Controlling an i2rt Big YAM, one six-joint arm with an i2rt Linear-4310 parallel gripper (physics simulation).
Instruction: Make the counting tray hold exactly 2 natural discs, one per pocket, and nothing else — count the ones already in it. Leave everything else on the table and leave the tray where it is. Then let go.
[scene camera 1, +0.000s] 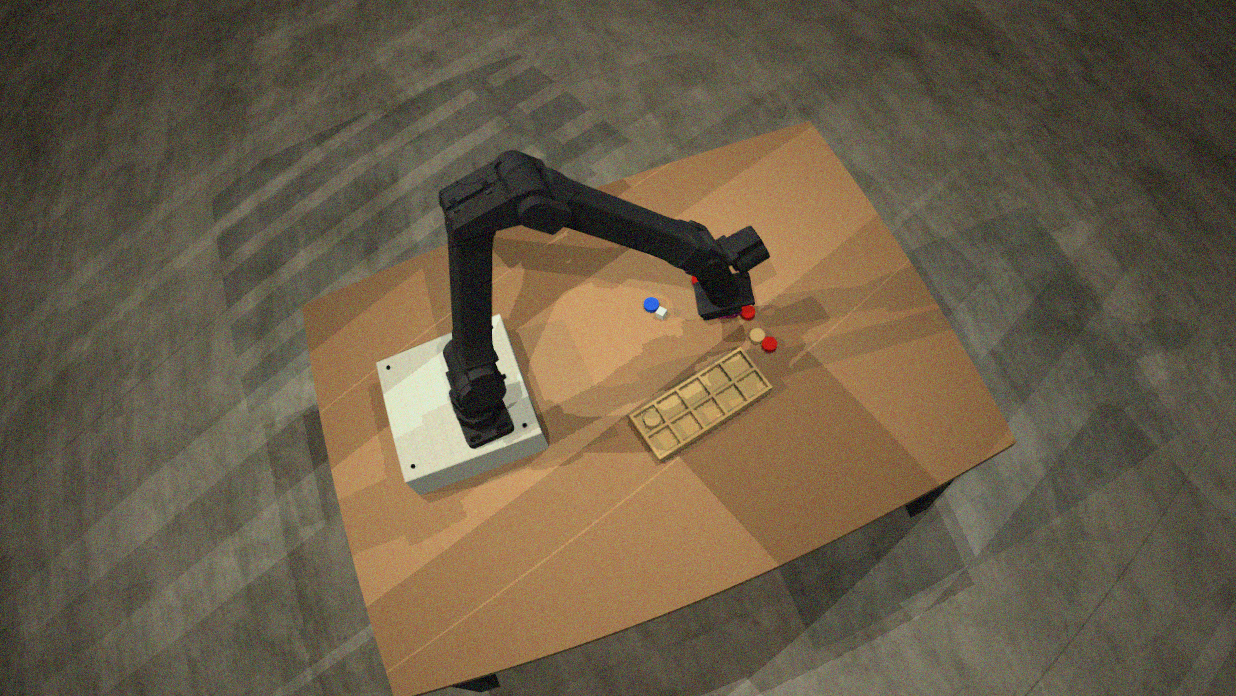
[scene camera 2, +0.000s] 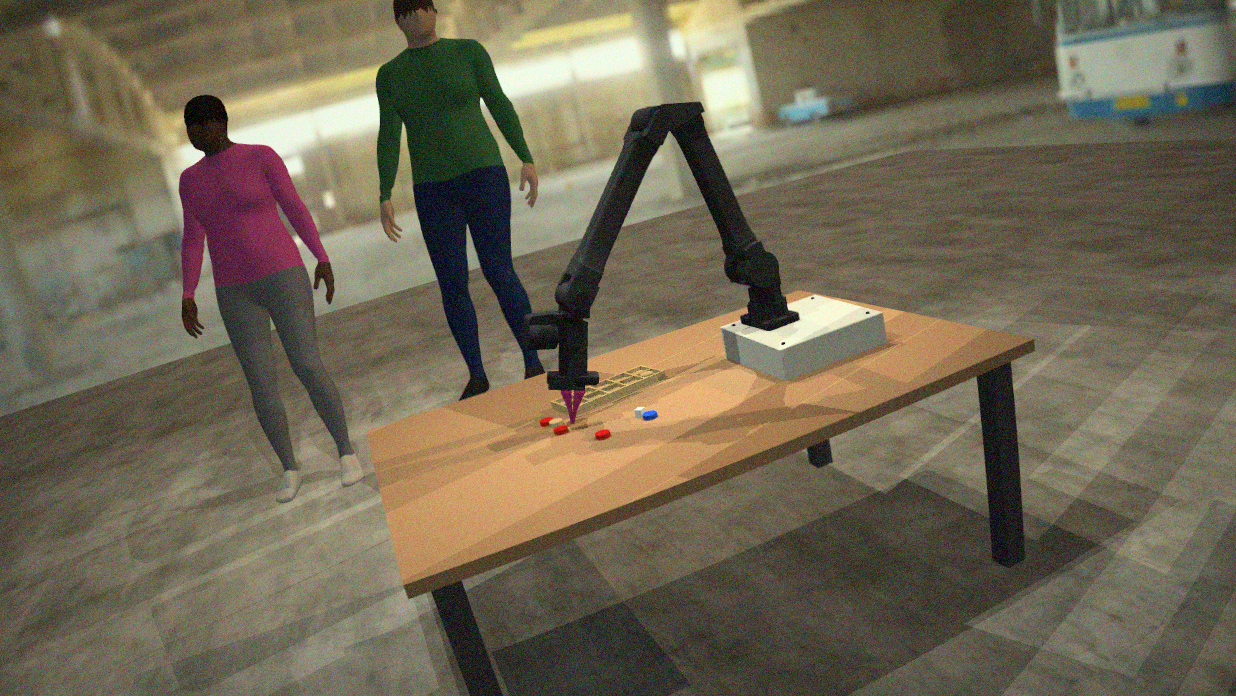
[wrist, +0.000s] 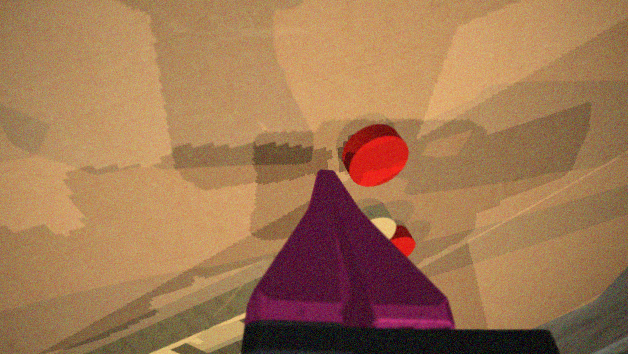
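The wooden counting tray (scene camera 1: 716, 423) (scene camera 2: 621, 394) holds one natural disc (scene camera 1: 651, 418), in the corner pocket nearest the arm's base. A second natural disc (scene camera 1: 757, 334) (scene camera 2: 555, 421) (wrist: 383, 227) lies on the table off the tray's far end, against a red disc (scene camera 1: 768, 344) (scene camera 2: 545, 421) (wrist: 404, 245). My gripper (scene camera 2: 572, 421) (wrist: 324, 180) is shut and empty, its magenta tips together low over the table. They are beside another red disc (scene camera 1: 748, 312) (scene camera 2: 561, 429) (wrist: 378, 160). In scene camera 1 the wrist mostly hides the fingers.
A third red disc (scene camera 1: 694, 280) (scene camera 2: 602, 434) lies on the side of the gripper away from the tray. A blue disc (scene camera 1: 651, 304) (scene camera 2: 649, 415) and a small white cube (scene camera 1: 660, 312) (scene camera 2: 640, 412) lie close together, between the gripper and the arm's white base (scene camera 1: 423, 423) (scene camera 2: 834, 321).
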